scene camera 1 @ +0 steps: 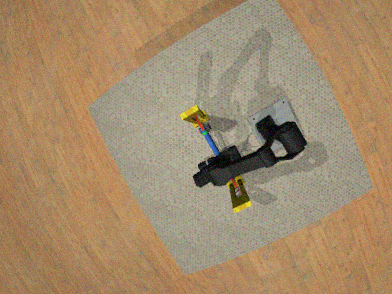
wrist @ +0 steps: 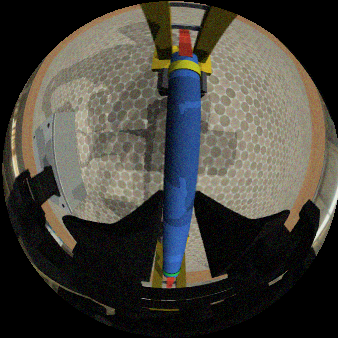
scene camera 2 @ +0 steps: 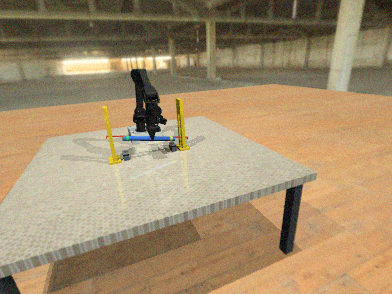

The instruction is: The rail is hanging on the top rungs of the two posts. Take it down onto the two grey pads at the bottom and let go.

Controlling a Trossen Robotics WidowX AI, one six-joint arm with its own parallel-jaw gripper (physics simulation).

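Seen in the pictures: gripper, fingertip midpoint: (wrist: 178, 194) (scene camera 2: 152, 139); arm's base at its link origin: (scene camera 1: 263, 126) (wrist: 50, 180) (scene camera 2: 141, 130).
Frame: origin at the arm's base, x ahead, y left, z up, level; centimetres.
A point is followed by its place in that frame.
The blue rail (scene camera 1: 210, 143) {x 25.9, y -7.7, z 4.6 cm} (scene camera 2: 145, 138) {x 27.0, y -3.8, z 2.9 cm} (wrist: 184, 125) {x 26.6, y 5.9, z 2.1 cm} has thin red ends, a yellow band and a green band. My gripper (scene camera 2: 152, 137) {x 26.1, y 0.2, z 1.5 cm} (wrist: 178, 194) {x 26.1, y 0.2, z 1.5 cm} is shut on its middle and holds it in the air below the post tops. The red ends reach the two yellow posts, one at the green-banded end (scene camera 1: 192, 115) {x 24.3, y -20.7, z 19.0 cm} (scene camera 2: 110, 135) {x 27.9, y -21.8, z 8.4 cm}, the other at the yellow-banded end (scene camera 1: 240, 201) {x 27.4, y 17.2, z 19.5 cm} (scene camera 2: 180, 122) {x 30.4, y 16.8, z 9.6 cm}. The yellow-banded end looks slightly lower. One grey pad (scene camera 2: 126, 156) {x 27.7, y -15.7, z -5.0 cm} is beside the left post's foot, the other (scene camera 2: 173, 146) {x 29.8, y 11.4, z -4.4 cm} beside the right. Rung contact is unclear.
The pale patterned table top (scene camera 1: 150, 190) {x 72.5, y -3.9, z -7.4 cm} (scene camera 2: 165, 195) {x 71.4, y -8.9, z -7.5 cm} bears the posts and the arm's grey base plate (scene camera 1: 287, 112) {x -13.6, y 0.9, z -0.3 cm} (wrist: 67, 155) {x 4.8, y 3.6, z -4.5 cm}. The black arm (scene camera 1: 245, 164) {x 18.5, y 1.6, z 35.7 cm} (scene camera 2: 145, 95) {x 29.4, y -1.3, z 26.8 cm} reaches over from the base and hides part of the rail in the overhead view.
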